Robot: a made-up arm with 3 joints. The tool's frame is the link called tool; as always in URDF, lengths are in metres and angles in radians. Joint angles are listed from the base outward.
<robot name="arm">
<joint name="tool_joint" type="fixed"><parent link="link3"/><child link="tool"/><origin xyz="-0.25 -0.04 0.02" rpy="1.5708 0 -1.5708"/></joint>
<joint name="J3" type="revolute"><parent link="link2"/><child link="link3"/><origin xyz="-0.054 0.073 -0.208" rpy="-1.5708 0 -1.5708"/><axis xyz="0 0 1"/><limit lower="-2.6" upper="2.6"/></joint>
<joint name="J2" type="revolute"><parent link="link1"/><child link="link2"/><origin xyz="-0.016 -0.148 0.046" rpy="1.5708 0 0"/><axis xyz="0 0 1"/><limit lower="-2.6" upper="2.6"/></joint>
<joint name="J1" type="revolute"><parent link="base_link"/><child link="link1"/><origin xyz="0 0 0.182" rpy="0 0 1.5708"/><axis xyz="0 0 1"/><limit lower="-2.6" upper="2.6"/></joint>
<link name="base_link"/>
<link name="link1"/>
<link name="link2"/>
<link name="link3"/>
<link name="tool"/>
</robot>
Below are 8 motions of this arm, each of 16 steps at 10 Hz.
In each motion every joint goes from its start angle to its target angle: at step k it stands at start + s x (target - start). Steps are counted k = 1, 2, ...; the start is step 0. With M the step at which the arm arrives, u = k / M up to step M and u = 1 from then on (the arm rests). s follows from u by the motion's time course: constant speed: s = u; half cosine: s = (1 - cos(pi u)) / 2; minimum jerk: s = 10 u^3 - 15 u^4 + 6 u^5.
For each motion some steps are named. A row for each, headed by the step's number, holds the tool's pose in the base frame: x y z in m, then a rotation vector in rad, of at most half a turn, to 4 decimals.
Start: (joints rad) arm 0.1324 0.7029 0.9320
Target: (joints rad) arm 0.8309 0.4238 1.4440
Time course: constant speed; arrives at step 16
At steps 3, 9, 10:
3: 0.2064 -0.0943 0.3410 0.4610 1.0701 0.5671
9: 0.2173 0.0010 0.3141 0.1549 1.3033 0.7820
10: 0.2153 0.0160 0.3088 0.0986 1.3375 0.8137

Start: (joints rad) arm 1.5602 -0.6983 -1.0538
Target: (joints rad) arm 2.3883 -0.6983 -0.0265
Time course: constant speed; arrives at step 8
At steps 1, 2, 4, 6, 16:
1: -0.0997 -0.2460 0.4454 0.2564 -1.2560 1.7883
2: -0.0919 -0.2333 0.4615 0.2027 -1.1763 1.8663
4: -0.0829 -0.2031 0.4858 0.0689 -1.0345 2.0175
6: -0.0839 -0.1703 0.4982 -0.0987 -0.9205 2.1568
16: -0.0943 -0.1395 0.4980 -0.2971 -0.8393 2.2770

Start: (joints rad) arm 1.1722 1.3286 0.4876
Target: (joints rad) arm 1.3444 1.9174 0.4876
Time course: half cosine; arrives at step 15
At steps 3, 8, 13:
3: 0.3060 -0.0233 0.2455 0.9759 1.1943 1.3018
8: 0.3019 0.0024 0.1713 1.1973 1.3871 1.3313
13: 0.2805 0.0282 0.1089 1.3906 1.5702 1.3259

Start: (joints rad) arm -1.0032 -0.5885 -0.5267
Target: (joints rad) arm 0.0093 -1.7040 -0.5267
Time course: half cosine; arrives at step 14
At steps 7, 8, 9, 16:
7: -0.0128 0.2933 0.3864 -1.1947 -0.1772 -0.1334
8: -0.0391 0.3063 0.3520 -1.2956 -0.2071 0.0069
9: -0.0681 0.3125 0.3176 -1.3931 -0.2458 0.1359
16: -0.1538 0.2936 0.2206 -1.6590 -0.3995 0.4546

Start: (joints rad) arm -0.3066 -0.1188 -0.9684
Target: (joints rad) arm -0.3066 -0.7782 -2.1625
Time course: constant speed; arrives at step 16
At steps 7, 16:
7: -0.2901 0.0975 0.3634 -0.5463 -1.3944 0.0565
16: -0.2955 0.0269 0.2282 -0.7339 -1.9015 0.6448

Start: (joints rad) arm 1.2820 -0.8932 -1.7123
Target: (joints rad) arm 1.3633 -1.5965 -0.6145
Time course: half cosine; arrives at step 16
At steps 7, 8, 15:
7: -0.2099 -0.2417 0.3306 -0.1357 -1.7367 1.7527
8: -0.2329 -0.2233 0.3271 -0.2871 -1.6965 1.7440
15: -0.3135 -0.1114 0.2563 -1.0012 -1.5198 1.5074

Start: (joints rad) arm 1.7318 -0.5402 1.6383
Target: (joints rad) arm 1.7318 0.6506 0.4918
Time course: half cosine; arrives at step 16
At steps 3, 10, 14, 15, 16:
3: -0.0014 0.1933 0.2789 -1.4540 0.7546 1.0206
10: 0.0810 0.1688 0.4191 -0.5372 0.8583 1.7231
14: 0.1773 0.1321 0.4287 -0.0145 0.9107 1.7909
15: 0.1880 0.1273 0.4267 0.0411 0.9162 1.7881
16: 0.1916 0.1257 0.4258 0.0599 0.9180 1.7867

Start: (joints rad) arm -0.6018 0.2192 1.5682
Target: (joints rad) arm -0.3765 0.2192 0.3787
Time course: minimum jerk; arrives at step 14
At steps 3, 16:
3: 0.1266 -0.1573 0.2737 0.5993 1.3700 -0.3107
16: 0.0234 -0.1301 0.5042 0.2846 0.3315 -0.3290

